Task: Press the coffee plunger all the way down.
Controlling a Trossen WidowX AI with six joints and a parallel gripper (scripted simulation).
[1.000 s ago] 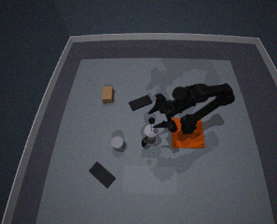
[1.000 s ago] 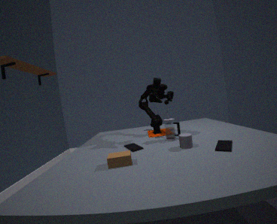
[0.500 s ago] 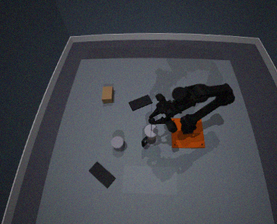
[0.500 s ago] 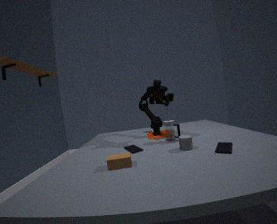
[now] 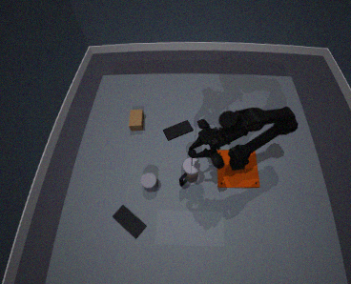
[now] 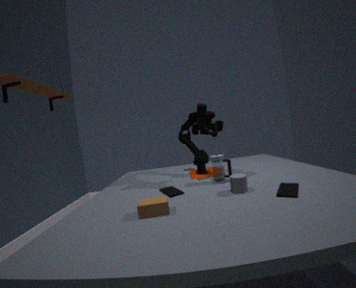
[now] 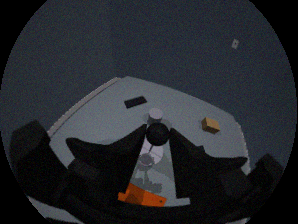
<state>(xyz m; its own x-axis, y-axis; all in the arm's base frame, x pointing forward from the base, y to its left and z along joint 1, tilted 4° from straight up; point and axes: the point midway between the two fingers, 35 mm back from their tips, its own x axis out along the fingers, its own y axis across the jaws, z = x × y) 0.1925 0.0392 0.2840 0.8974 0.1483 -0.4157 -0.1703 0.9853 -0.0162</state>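
My gripper tip is 10 mm short of the coffee press, 10 mm to the right of it and 130 mm above it. From my gripper tip the other things lie so: tan block (260 mm ahead, 350 mm to the right, 240 mm below).
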